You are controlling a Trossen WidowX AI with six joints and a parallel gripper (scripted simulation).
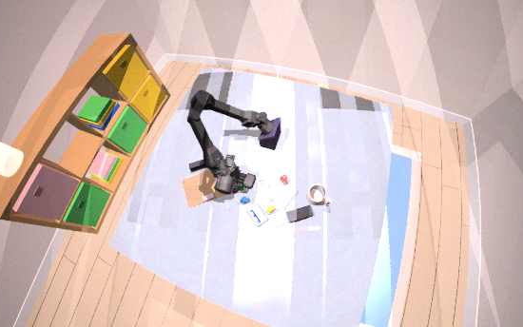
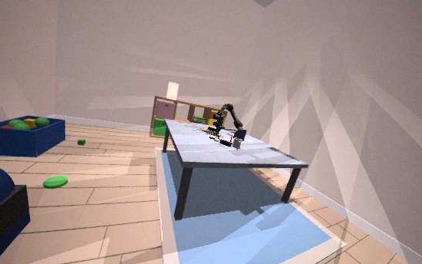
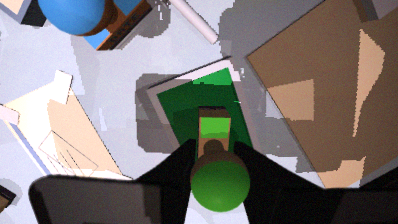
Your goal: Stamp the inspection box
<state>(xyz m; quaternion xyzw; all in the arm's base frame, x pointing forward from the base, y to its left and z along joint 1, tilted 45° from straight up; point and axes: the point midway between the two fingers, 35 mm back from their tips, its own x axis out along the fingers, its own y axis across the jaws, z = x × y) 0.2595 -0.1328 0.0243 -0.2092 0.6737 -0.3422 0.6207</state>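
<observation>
My gripper tip is 3 cm above the green ink pad. Also, from my gripper tip: white lined card 12 cm to the left, 4 cm below, 1 cm behind; blue stamp 8 cm ahead, 5 cm to the left, 2 cm below; yellow stamp 18 cm to the left, 10 cm ahead, 2 cm below.
</observation>
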